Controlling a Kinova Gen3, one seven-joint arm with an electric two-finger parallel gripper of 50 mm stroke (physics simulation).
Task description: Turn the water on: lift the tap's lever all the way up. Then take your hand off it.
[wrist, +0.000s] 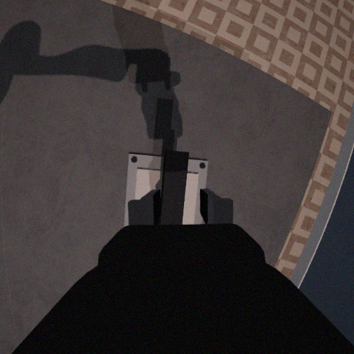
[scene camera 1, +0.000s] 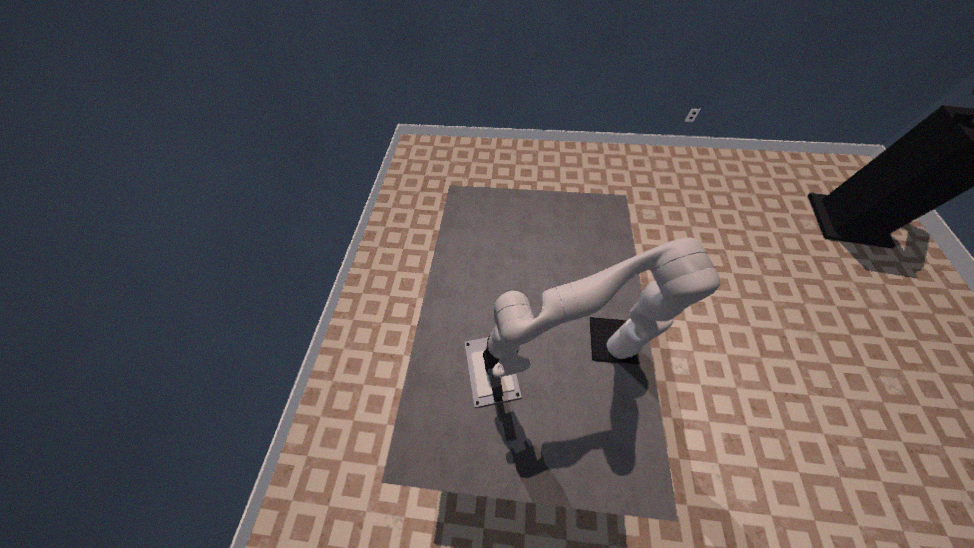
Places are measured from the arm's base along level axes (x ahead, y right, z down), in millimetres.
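Pixels of known places: arm's base at its link origin: (scene camera 1: 619, 346).
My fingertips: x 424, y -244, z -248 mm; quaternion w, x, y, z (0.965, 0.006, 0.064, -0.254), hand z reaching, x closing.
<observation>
Ahead of a thing's pixels: the offset from my fingertips to its top centre. "spot": to the spot under its first point. Level surfaces: height alone.
The tap's white base plate @[spot: dy -44, dx +58, dz +252 mm] (scene camera 1: 478, 396) (wrist: 129, 187) lies on the grey surface under the arm's end. A long dark bar of the tap @[spot: dy -33, dx -9, dz +100 mm] (scene camera 1: 497, 390) (wrist: 175, 187), which looks like its lever, extends over the plate's edge. My gripper (wrist: 180, 201) is open, with one finger on each side of the bar in the wrist view. The left finger is very close to the bar; a gap shows on the right. Whether either finger touches it, and the lever's exact height, I cannot tell. In the scene view the arm's end hides the fingertips and much of the tap.
The grey table top @[dz +260 mm] (scene camera 1: 531, 238) (wrist: 75, 150) carries the tap and the arm's black base (scene camera 1: 602, 333). The arm (scene camera 1: 585, 296) spans from that base to the tap. A tall black column (scene camera 1: 892, 184) stands at the far right on the patterned floor.
</observation>
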